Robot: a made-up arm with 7 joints.
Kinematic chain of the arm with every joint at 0, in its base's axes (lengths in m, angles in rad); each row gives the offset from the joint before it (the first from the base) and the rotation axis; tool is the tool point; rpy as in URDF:
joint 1: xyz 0 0 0.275 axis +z
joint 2: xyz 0 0 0 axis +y
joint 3: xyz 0 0 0.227 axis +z
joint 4: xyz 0.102 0 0 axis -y
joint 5: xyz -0.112 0 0.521 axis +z
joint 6: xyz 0 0 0 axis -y
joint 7: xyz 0.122 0 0 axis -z
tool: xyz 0 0 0 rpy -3.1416 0 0
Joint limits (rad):
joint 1: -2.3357..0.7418
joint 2: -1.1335..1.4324
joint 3: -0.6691..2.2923
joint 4: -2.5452..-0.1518
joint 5: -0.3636..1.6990
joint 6: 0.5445..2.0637
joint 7: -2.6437..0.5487
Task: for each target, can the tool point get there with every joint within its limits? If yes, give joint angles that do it. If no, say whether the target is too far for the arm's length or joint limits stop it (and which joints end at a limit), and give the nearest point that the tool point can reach.
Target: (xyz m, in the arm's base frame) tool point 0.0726 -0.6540 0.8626
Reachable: yes | joints -1.8088 0.6507 0.8115 -0.3923 1.2314 1.0626 -1.3756
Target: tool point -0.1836 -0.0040 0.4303
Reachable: no: joint limits stop it (at a limit: joint 1, joint 2, joint 3, joint 4, joint 6) | nearest point -0.4264 0.0352 0.5446 | short by 0.271 m
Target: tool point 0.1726 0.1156 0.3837
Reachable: no: joint limits stop it (at a limit: joint 4, joint 6) | nearest point 0.3710 0.2485 0.5087 | short by 0.270 m
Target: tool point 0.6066 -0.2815 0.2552
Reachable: yes | joints -1.7793 0.3105 1.2942 -1.9530 0.3826 0.6982 -0.2499
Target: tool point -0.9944 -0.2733 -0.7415
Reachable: no: too far | nearest point -0.6132 -0.2104 -0.2851 | short by 0.598 m
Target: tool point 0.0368 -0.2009 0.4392
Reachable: no: joint limits stop it (at a limit: joint 2, joint 4, joint 6) | nearest point 0.0744 -0.4064 0.5636 | short by 0.243 m
